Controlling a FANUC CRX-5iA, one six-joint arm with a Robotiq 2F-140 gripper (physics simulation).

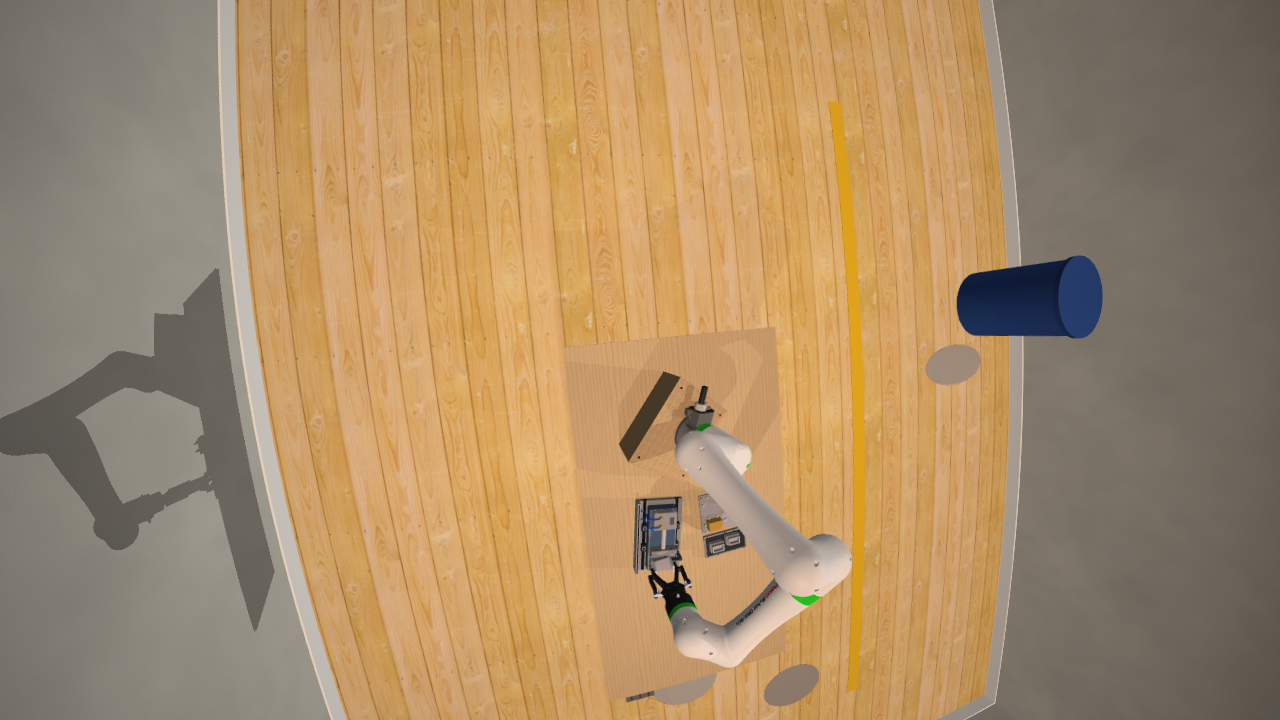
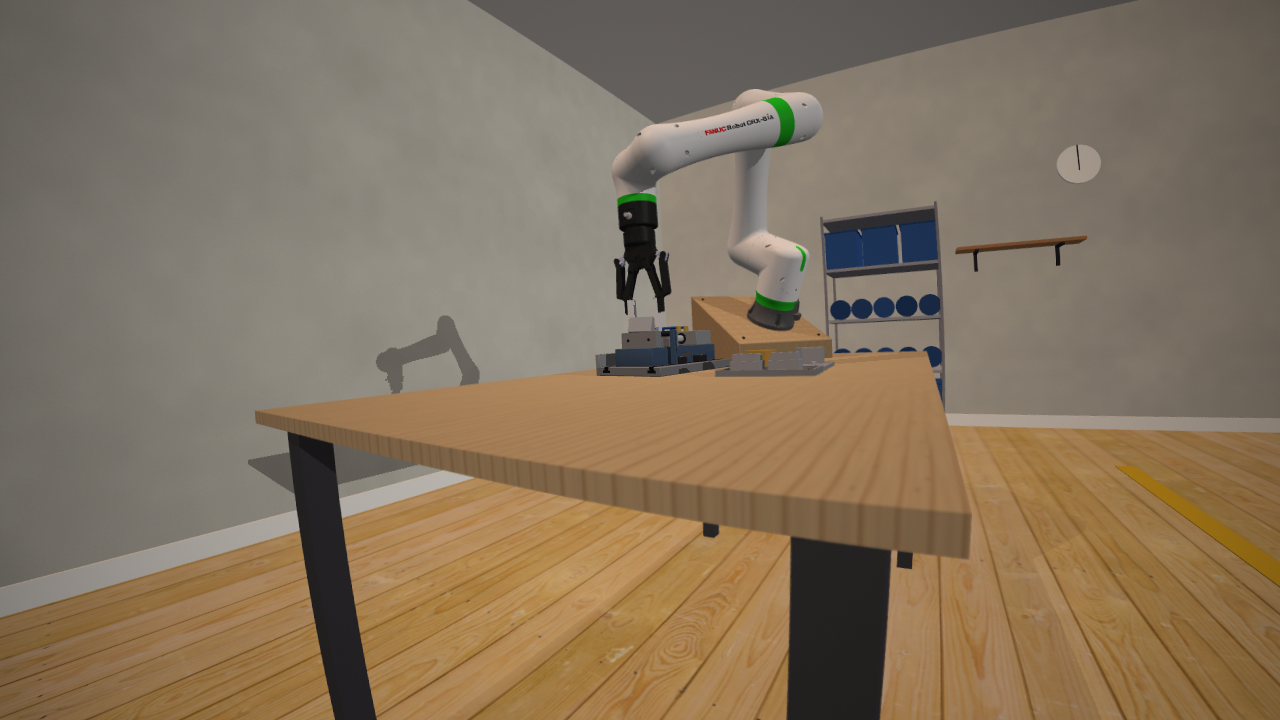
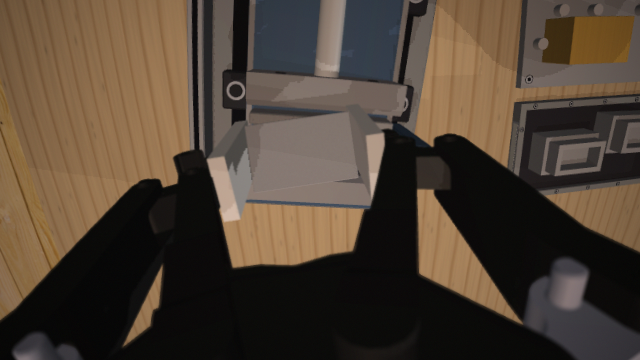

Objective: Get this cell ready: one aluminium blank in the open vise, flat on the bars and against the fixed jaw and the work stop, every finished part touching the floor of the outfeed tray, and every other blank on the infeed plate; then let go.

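Where they show: gripper, fingertip midpoint: (image 1: 660, 560) (image 2: 645, 328) (image 3: 300, 136); arm's base, origin of the base link: (image 2: 770, 320).
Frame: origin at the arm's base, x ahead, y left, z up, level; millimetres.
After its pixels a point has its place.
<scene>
My gripper (image 1: 665, 567) {y -28, x 519, z -18 mm} (image 2: 644, 311) {y -28, x 519, z -18 mm} (image 3: 300, 136) {y -28, x 519, z -18 mm} is shut on a grey aluminium blank (image 2: 641, 323) {y -15, x 545, z -6 mm} (image 3: 302, 155) {y -26, x 525, z 3 mm}. The blank is over the near end of the vise (image 1: 662, 537) {y -28, x 434, z -40 mm} (image 2: 640, 356) {y 16, x 583, z -80 mm} (image 3: 285, 40) {y -47, x 464, z -63 mm}, low over or touching a grey jaw block (image 2: 640, 340) {y -1, x 565, z -45 mm}; I cannot tell which. It looks skewed to the jaw bar (image 3: 325, 95) {y -16, x 492, z -26 mm}. Its underside is hidden. A yellow blank (image 1: 714, 523) {y 199, x 390, z -79 mm} (image 3: 600, 40) {y 208, x 403, z -79 mm} is on the infeed plate (image 1: 704, 507) {y 159, x 338, z -114 mm} (image 3: 532, 62) {y 177, x 431, z -114 mm}. Two hollow grey finished parts (image 3: 541, 152) {y 210, x 509, z -100 mm} (image 3: 622, 135) {y 280, x 474, z -85 mm} are in the outfeed tray (image 3: 517, 135) {y 186, x 500, z -111 mm}; their contact with its floor is unclear.
The vise's blue hoses (image 1: 651, 523) lie across its far part. The infeed plate's pins (image 3: 540, 44) {y 173, x 416, z -107 mm} stand up beside the yellow blank. The arm's slanted wooden base (image 2: 725, 326) {y -48, x 173, z -15 mm} is behind the vise. All stand on the wooden table (image 2: 626, 429) {y 458, x 1026, z -123 mm}.
</scene>
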